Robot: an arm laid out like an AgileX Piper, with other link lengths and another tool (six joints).
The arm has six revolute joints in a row. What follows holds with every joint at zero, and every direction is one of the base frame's.
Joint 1 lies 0.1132 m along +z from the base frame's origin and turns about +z.
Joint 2 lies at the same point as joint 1 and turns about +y.
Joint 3 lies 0.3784 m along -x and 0.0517 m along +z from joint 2 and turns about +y.
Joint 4 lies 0.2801 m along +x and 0.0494 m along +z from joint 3 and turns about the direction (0.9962, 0, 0.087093).
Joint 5 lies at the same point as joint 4 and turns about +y.
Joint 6 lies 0.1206 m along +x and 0.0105 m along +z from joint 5 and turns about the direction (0.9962, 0, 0.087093).
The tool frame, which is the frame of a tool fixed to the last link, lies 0.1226 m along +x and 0.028 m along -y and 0.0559 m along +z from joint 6; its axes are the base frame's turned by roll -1.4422, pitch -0.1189 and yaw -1.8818 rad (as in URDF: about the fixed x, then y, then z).
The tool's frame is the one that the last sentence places.
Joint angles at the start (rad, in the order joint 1, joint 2, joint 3, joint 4, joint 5, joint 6):
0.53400 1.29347 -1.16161 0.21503 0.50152 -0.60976
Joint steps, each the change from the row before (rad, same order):
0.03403 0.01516 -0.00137 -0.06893 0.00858 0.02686
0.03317 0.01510 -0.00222 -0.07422 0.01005 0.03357
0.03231 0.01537 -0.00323 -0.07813 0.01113 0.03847
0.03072 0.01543 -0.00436 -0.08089 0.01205 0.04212
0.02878 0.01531 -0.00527 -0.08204 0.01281 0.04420
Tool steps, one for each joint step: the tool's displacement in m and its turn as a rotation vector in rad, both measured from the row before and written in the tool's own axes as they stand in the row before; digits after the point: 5 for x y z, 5 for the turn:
-0.01346 0.00062 0.00503 -0.00984 -0.01397 -0.05526
-0.01212 0.00033 0.00493 -0.01131 -0.00972 -0.05408
-0.01074 -0.00013 0.00490 -0.01204 -0.00527 -0.05307
-0.00894 -0.00058 0.00480 -0.01246 -0.00009 -0.05152
-0.00710 -0.00096 0.00463 -0.01256 0.00496 -0.04954

